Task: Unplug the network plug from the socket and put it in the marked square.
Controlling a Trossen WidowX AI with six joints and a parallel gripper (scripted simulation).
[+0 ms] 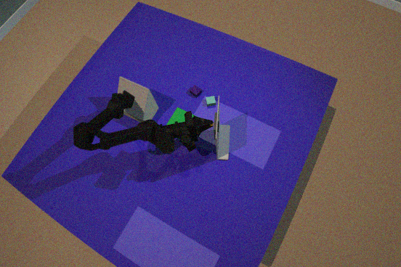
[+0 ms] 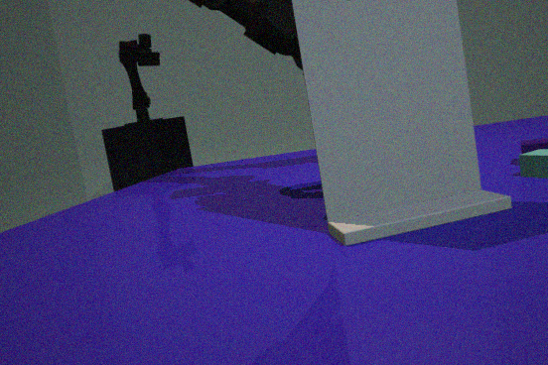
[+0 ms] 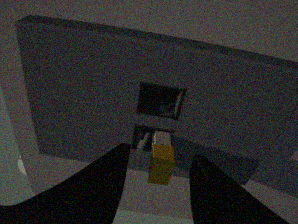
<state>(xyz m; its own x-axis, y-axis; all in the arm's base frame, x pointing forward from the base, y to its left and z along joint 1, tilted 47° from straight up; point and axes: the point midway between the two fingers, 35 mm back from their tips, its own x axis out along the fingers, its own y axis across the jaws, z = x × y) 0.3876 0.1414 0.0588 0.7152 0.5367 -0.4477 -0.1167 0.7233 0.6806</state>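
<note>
My gripper tip is 190 mm past the green marked square and 230 mm above it. Also, from my gripper tip: teal cube 130 mm behind, 160 mm to the left, 220 mm below; then network plug 10 mm ahead; then upright grey panel 30 mm ahead, 10 mm to the left, 90 mm below.
</note>
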